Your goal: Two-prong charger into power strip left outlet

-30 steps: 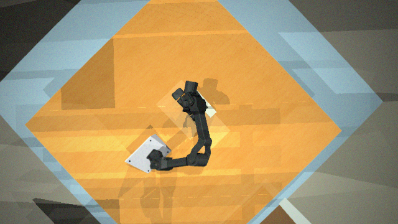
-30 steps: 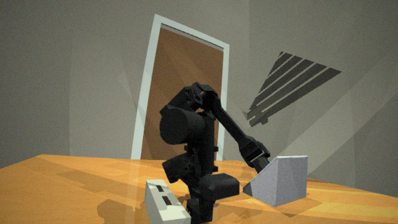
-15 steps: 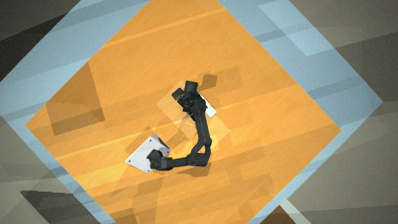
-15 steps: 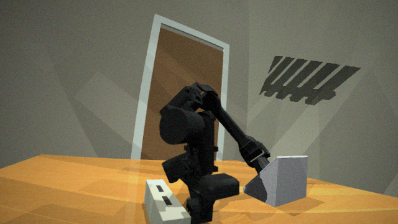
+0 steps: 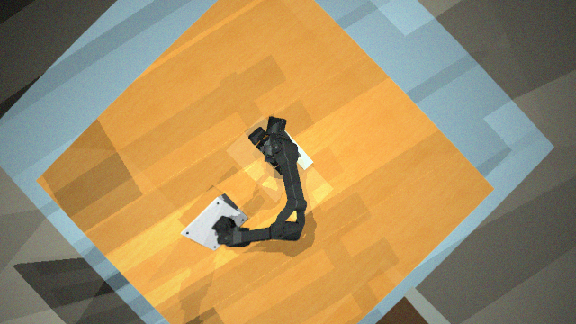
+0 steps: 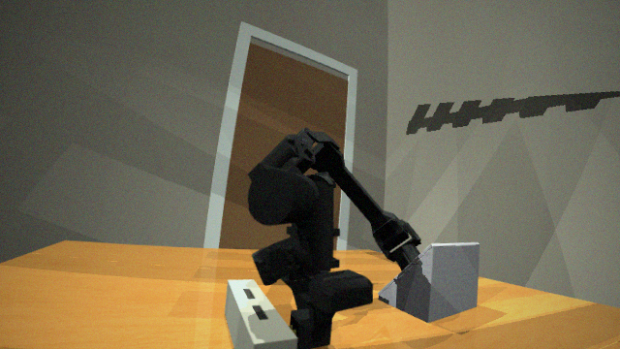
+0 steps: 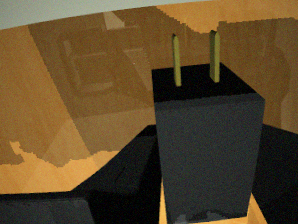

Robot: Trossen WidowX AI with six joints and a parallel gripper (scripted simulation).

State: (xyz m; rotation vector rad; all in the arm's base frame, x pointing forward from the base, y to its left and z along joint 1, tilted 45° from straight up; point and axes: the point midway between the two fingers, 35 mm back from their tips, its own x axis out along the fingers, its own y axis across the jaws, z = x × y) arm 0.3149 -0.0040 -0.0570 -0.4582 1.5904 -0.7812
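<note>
Now: the box-shaped charger 2 cm ahead of my gripper tip and 1 cm above it.
</note>
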